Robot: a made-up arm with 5 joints. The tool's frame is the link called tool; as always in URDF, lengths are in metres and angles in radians. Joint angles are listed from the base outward. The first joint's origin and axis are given. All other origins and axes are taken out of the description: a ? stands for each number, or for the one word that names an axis. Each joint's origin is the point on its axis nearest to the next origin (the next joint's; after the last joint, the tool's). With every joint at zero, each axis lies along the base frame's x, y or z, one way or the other. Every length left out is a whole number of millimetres.
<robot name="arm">
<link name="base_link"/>
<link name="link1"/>
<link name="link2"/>
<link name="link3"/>
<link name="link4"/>
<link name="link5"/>
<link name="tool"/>
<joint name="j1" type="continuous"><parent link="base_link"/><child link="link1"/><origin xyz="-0.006 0.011 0.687"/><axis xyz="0 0 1"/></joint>
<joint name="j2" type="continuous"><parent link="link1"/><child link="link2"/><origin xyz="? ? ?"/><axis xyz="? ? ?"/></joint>
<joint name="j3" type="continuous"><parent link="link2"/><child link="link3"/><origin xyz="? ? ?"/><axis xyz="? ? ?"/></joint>
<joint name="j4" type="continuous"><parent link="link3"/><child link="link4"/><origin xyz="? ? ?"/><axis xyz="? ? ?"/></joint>
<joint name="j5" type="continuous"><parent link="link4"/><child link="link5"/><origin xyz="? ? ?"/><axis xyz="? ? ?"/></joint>
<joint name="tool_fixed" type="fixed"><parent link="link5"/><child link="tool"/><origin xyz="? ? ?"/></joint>
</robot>
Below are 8 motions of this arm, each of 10 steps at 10 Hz.
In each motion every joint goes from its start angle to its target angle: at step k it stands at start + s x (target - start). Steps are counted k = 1, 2, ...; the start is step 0. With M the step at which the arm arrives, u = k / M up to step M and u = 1 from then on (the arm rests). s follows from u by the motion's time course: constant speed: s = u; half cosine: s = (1 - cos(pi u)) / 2; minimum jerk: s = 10 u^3 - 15 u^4 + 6 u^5.
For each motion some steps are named. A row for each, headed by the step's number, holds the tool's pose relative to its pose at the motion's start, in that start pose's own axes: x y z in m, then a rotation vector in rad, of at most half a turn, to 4 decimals.
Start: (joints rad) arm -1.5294 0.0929 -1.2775 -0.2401 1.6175
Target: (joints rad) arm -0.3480 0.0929 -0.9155 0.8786 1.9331
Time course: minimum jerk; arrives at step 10
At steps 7, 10:
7: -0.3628 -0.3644 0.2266 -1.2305 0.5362 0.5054
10: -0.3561 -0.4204 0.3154 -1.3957 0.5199 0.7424

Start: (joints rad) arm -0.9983 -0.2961 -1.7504 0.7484 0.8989
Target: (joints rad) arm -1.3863 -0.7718 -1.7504 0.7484 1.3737
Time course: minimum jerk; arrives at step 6
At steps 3, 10:
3: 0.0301 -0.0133 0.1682 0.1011 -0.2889 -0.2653
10: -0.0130 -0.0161 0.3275 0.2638 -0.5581 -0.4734

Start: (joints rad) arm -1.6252 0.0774 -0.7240 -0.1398 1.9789
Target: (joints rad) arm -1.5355 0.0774 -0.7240 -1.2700 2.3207
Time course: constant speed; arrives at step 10
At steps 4, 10:
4: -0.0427 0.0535 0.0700 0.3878 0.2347 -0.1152
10: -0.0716 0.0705 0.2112 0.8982 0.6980 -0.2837

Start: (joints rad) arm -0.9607 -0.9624 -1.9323 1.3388 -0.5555
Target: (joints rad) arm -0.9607 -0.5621 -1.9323 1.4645 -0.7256
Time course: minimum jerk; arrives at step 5
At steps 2, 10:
2: 0.0035 -0.0017 -0.0852 0.0919 0.1395 0.0539
10: -0.0214 0.0145 -0.2612 0.3147 0.4222 0.1662

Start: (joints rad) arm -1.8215 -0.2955 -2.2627 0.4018 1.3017
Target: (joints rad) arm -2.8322 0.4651 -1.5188 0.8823 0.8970
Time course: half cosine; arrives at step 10
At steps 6, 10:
6: 0.2064 -0.6073 -0.0728 -1.4279 -0.1633 0.1724
10: 0.3173 -0.8151 0.2025 -2.0607 -0.1526 -0.2208

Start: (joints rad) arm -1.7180 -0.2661 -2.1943 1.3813 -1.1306
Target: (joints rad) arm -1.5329 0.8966 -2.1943 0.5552 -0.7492
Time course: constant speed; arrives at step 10
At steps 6, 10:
6: 0.0613 0.0396 -0.4393 0.2203 0.0278 -0.1658
10: 0.0565 0.2266 -0.6896 0.3585 0.0795 -0.2631

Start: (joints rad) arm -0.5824 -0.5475 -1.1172 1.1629 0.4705
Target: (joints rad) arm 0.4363 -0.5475 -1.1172 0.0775 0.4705
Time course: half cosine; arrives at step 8
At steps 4, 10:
4: -0.0213 0.1385 0.1082 0.5616 -0.3099 0.3690
10: -0.0946 0.1729 0.2616 1.2691 -0.4610 0.5358

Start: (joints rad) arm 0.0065 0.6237 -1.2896 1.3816 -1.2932
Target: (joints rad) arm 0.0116 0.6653 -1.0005 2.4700 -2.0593
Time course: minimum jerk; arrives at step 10
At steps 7, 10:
7: -0.0630 0.2332 -0.0655 1.2053 -0.0474 0.5642
10: -0.0735 0.2714 -0.0440 1.4418 -0.1470 0.6315

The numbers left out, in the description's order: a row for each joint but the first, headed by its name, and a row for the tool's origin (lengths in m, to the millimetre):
j2: xyz 0.015 0.007 0, axis 0 1 0
j3: xyz 0.055 0 0.42, axis 0 1 0
j4: xyz 0.046 0 -0.216, axis 0 1 0
j5: xyz 0.124 0 -0.18, axis 0 0 -1
tool: xyz 0.005 -0.004 0

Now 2 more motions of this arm.
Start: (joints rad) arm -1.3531 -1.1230 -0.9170 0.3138 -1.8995
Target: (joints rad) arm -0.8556 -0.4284 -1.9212 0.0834 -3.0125
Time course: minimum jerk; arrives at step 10
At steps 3, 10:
3: -0.0185 -0.0546 -0.0155 -0.1129 -0.0368 0.1652
10: -0.0533 -0.2564 -0.1103 -0.7112 0.1226 0.8586

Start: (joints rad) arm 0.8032 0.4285 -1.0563 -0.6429 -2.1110
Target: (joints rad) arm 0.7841 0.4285 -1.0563 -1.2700 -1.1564
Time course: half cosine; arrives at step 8
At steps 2, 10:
2: -0.0103 -0.0135 0.0123 -0.0807 0.0441 -0.1404
10: -0.0557 -0.0666 0.1103 -0.6483 0.0610 -0.9219

